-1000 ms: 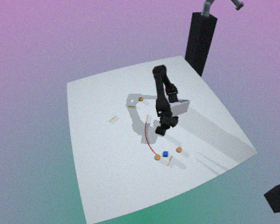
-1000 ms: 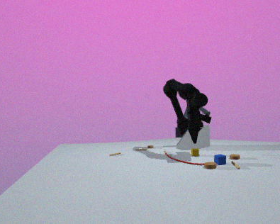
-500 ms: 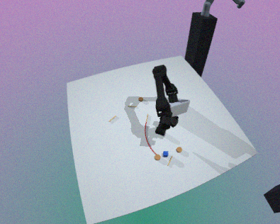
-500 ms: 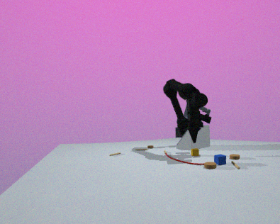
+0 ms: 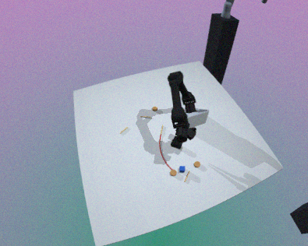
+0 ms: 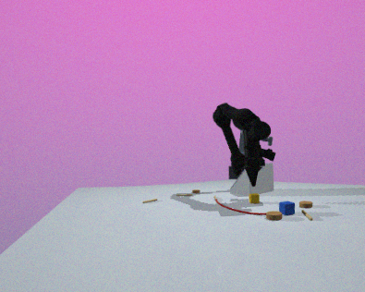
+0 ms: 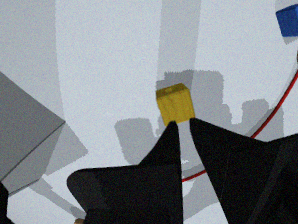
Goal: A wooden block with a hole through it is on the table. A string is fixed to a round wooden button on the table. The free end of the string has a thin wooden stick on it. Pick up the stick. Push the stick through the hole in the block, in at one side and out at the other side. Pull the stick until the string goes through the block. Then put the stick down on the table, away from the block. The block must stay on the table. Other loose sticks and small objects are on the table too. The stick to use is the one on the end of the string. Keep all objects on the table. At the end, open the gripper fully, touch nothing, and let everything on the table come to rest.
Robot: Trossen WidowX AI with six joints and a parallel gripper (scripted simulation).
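The yellow block is 4 cm below my gripper tip. From my gripper tip the other things lie so: blue cube 17 cm to the left, 5 cm ahead, 4 cm below.
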